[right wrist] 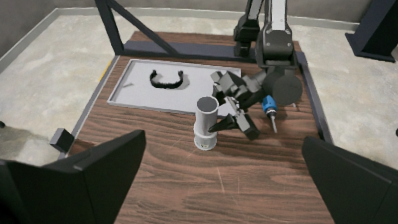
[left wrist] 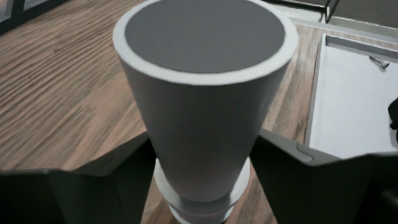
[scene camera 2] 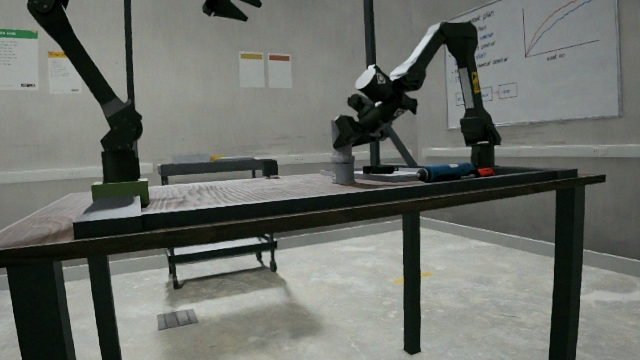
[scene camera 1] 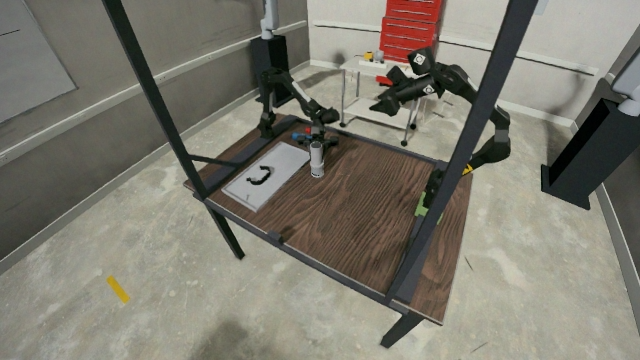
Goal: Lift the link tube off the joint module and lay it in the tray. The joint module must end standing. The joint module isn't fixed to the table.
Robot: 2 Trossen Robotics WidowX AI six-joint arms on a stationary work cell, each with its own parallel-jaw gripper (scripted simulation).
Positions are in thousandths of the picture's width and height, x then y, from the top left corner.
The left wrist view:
my left gripper: 506,596
link tube: 511,377
